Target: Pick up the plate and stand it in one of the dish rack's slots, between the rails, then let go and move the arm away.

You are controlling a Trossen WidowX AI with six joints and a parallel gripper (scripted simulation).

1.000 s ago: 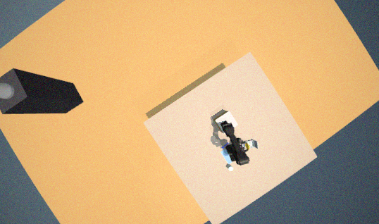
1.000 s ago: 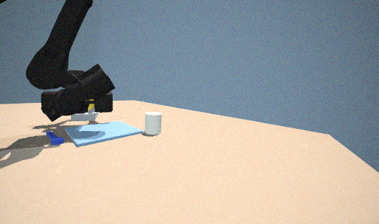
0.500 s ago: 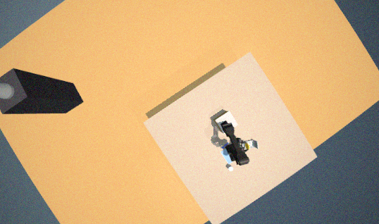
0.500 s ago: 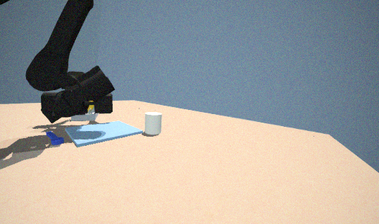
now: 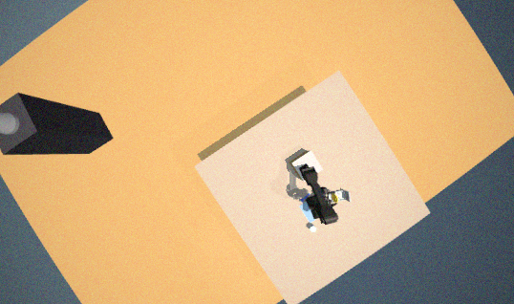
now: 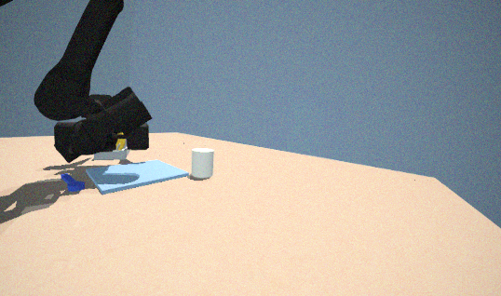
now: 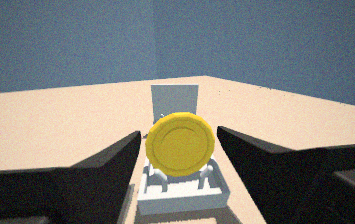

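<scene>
Right now the yellow plate is 10 mm to the right of my gripper tip. Also, from my gripper tip: blue spoon 190 mm to the right, 100 mm behind, 50 mm below; then grey dish rack 30 mm below, 20 mm to the left, 10 mm ahead; then light blue mat 190 mm to the right, 50 mm below.
</scene>
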